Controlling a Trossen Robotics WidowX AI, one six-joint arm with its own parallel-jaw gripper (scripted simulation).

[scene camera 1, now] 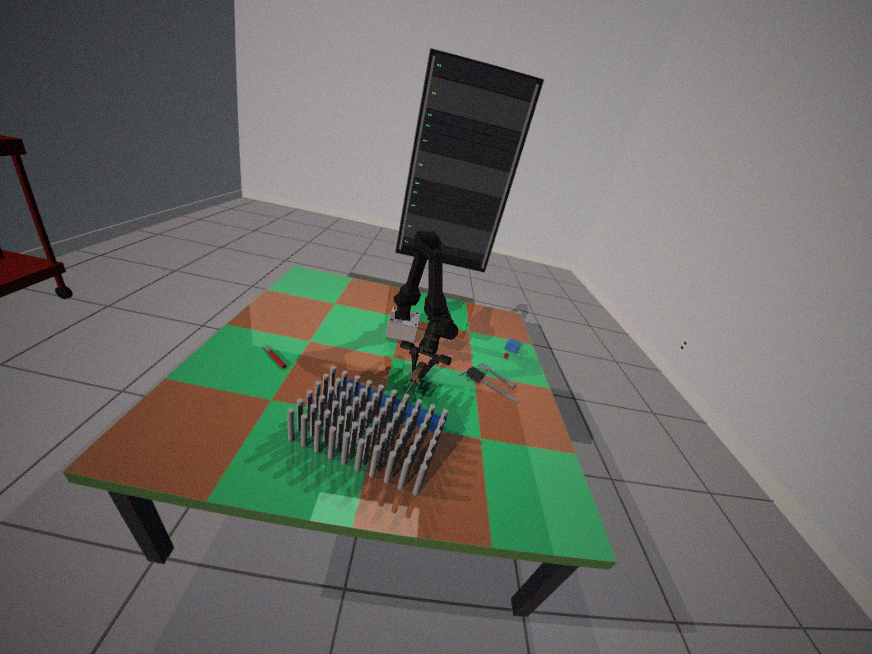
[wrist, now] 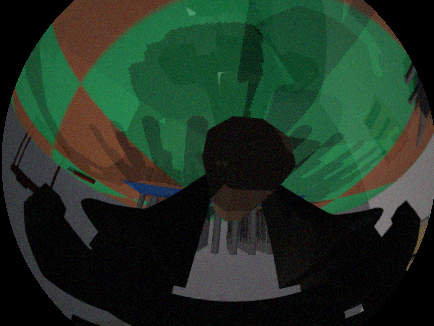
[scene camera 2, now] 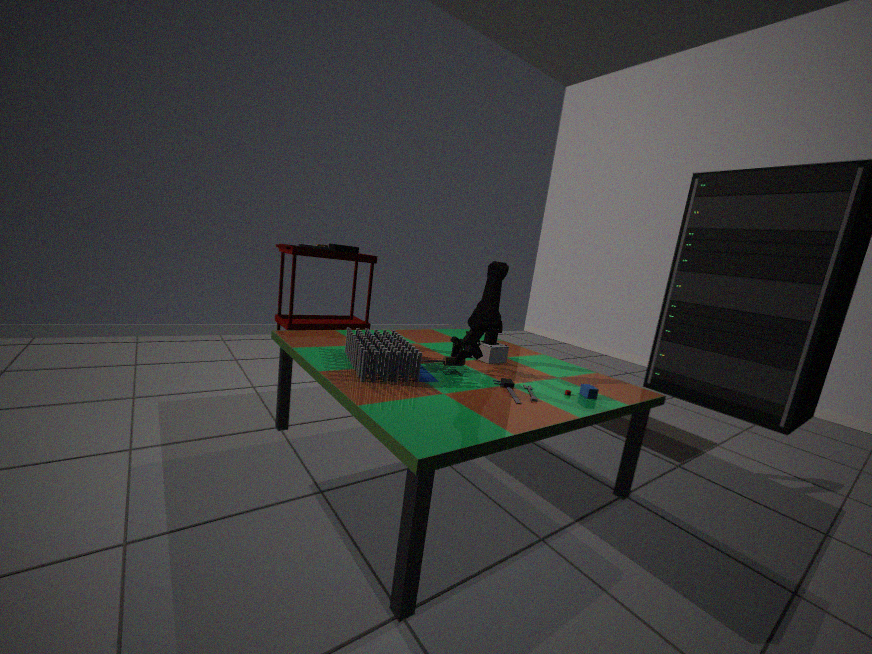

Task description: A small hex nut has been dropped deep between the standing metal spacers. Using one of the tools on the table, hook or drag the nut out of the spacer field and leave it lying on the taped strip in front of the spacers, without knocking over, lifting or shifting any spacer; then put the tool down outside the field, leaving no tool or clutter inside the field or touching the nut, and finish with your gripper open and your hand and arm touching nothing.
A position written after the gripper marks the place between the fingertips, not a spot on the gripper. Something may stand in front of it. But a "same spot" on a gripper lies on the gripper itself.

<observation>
The gripper shows in scene camera 1 [417, 375], in the wrist view and in scene camera 2. The same spot on the gripper: [scene camera 2: 457, 351] is [wrist: 189, 239].
</observation>
